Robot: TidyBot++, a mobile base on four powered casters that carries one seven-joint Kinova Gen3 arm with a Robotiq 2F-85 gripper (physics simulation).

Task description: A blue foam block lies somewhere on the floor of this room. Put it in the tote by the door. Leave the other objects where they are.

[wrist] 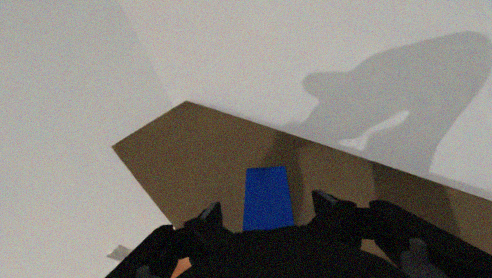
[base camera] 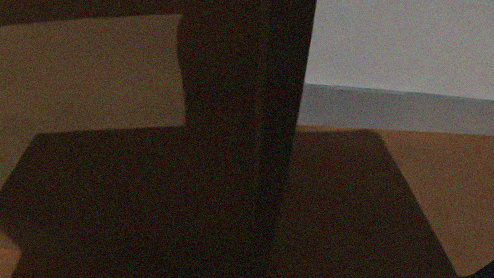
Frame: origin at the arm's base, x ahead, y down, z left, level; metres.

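Seen in the pictures: gripper, between the fingertips: [wrist: 266, 206].
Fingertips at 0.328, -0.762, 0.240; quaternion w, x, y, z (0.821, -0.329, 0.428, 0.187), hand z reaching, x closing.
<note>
Pixels of each thing's middle, then the offset from my fingertips to it, as dx, dy, dz. "spot": a spot on its surface instead. Level surfaces: height alone.
- blue foam block, middle of its body: [wrist: 268, 201] +0.036, +0.076, +0.023
- brown wooden top, height of its surface: dy +0.099
- small grey plate, middle of its body: [wrist: 120, 253] -0.342, +0.759, +0.815
- large dark brown furniture piece, a spot on its surface: [base camera: 220, 165] spot: -0.004, +1.059, -0.235
The blue foam block [wrist: 268, 182] lies on a brown wooden top [wrist: 185, 150] in the wrist view, near the walls. Its near end meets the dark outline of the gripper body. My gripper [wrist: 266, 206] is open, with one black fingertip on each side of the block in that view. Neither fingertip is seen touching it, and how high they stand above the top is hard to tell. The tote and the door do not show in either view.
Pale walls meet behind the brown top, with the arm's shadow on one. A small grey plate [wrist: 119, 252] shows at lower left. In the base camera view, a large dark brown furniture piece [base camera: 220, 165] stands close, beside a white wall [base camera: 400, 45] with grey baseboard [base camera: 390, 108].
</note>
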